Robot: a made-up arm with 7 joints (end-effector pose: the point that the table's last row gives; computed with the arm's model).
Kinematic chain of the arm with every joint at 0, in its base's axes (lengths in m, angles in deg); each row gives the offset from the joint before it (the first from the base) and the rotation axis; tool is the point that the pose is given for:
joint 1: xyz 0 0 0.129 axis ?
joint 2: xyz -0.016 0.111 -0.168 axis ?
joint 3: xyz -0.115 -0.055 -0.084 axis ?
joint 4: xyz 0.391 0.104 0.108 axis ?
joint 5: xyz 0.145 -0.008 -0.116 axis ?
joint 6: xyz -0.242 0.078 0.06 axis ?
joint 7: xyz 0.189 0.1 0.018 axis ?
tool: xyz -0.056 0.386 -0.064
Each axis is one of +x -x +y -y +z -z.
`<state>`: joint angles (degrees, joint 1 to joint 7).
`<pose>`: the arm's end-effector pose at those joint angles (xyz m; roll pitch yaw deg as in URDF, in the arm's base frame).
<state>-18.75 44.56 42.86 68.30 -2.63 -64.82 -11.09</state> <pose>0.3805 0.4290 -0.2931 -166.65 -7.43 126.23</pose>
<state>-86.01 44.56 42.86 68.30 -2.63 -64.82 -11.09</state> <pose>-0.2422 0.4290 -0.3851 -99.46 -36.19 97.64</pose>
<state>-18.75 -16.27 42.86 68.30 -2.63 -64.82 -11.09</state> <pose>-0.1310 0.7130 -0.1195 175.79 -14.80 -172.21</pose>
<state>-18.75 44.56 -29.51 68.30 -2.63 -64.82 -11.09</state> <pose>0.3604 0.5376 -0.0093 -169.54 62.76 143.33</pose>
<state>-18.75 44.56 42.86 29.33 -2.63 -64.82 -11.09</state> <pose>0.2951 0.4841 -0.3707 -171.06 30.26 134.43</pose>
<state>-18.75 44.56 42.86 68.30 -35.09 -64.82 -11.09</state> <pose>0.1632 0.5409 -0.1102 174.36 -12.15 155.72</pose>
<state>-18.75 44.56 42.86 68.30 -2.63 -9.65 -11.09</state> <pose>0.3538 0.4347 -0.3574 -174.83 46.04 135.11</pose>
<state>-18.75 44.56 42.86 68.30 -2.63 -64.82 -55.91</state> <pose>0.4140 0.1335 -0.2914 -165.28 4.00 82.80</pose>
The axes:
joint 1: -y
joint 2: -z
joint 3: +y
joint 4: +y
joint 5: +x
joint 6: -y
joint 7: -z

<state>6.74 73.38 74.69 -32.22 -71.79 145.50 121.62</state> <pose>0.3436 0.5228 -0.0884 85.13 -11.54 -109.16</pose>
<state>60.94 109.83 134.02 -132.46 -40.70 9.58 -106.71</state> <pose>0.7479 0.6273 -0.0398 3.63 -20.10 2.92</pose>
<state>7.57 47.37 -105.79 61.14 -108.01 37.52 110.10</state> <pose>0.3494 0.2283 0.3107 127.03 -24.65 129.66</pose>
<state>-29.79 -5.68 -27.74 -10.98 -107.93 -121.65 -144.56</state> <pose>-0.0021 0.2801 0.0769 68.95 41.60 48.42</pose>
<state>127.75 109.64 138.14 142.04 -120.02 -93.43 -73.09</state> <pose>0.5770 -0.0195 0.6939 152.29 39.58 -29.97</pose>
